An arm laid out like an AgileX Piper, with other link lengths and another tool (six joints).
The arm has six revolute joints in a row. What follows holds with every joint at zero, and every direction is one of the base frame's.
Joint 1 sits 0.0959 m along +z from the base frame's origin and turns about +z.
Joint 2 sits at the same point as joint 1 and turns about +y.
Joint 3 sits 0.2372 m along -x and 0.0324 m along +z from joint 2 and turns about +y.
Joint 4 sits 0.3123 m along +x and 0.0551 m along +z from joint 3 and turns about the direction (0.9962, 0, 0.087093).
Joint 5 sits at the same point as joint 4 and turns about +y.
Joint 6 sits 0.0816 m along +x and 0.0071 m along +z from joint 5 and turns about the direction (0.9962, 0, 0.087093).
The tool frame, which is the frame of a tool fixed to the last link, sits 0.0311 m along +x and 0.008 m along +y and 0.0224 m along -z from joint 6; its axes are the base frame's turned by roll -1.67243, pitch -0.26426 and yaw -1.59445 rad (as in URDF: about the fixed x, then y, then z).
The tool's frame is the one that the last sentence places.
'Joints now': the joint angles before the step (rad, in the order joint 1, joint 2, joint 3, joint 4, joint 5, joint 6). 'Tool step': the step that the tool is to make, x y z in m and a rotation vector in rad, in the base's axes. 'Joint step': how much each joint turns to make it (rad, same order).
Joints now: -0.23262, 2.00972, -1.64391, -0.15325, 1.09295, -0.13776
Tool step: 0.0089, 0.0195, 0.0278, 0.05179, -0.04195, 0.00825
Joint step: 0.03213, -0.01456, -0.07001, 0.06233, 0.05541, 0.00280
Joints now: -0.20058, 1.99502, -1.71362, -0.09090, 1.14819, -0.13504
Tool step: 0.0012, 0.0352, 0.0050, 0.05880, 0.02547, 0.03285
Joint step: 0.06529, -0.00607, -0.00753, 0.05101, 0.04986, 0.02020
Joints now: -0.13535, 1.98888, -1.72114, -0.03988, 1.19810, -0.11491
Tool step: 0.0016, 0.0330, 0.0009, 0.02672, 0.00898, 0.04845
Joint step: 0.06865, -0.00179, -0.00001, 0.02317, 0.01385, 0.01595
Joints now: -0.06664, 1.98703, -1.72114, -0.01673, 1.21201, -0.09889
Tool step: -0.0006, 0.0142, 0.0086, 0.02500, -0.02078, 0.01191
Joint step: 0.02555, -0.01957, 0.00016, 0.02461, 0.00004, 0.00967
